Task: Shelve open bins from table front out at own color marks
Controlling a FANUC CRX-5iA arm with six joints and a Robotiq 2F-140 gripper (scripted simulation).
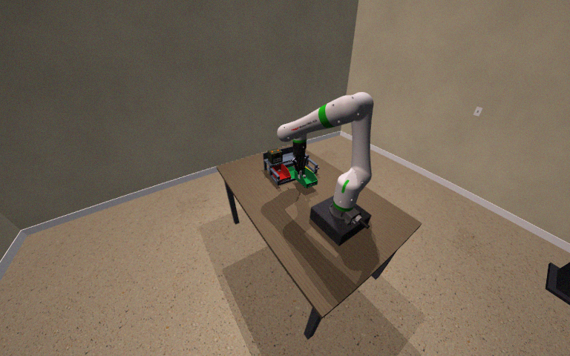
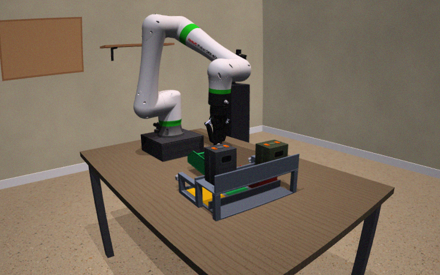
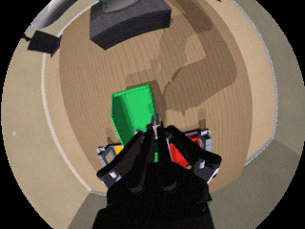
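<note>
Right now my hand is 1 cm past the green bin, 5 cm to the left of it and 4 cm above it. From my hand the other things lie so: olive box 28 cm ahead, 5 cm to the left, 4 cm above; black box 27 cm ahead, 18 cm to the right, 5 cm above; red bin 19 cm ahead, 6 cm to the left, 7 cm below.
</note>
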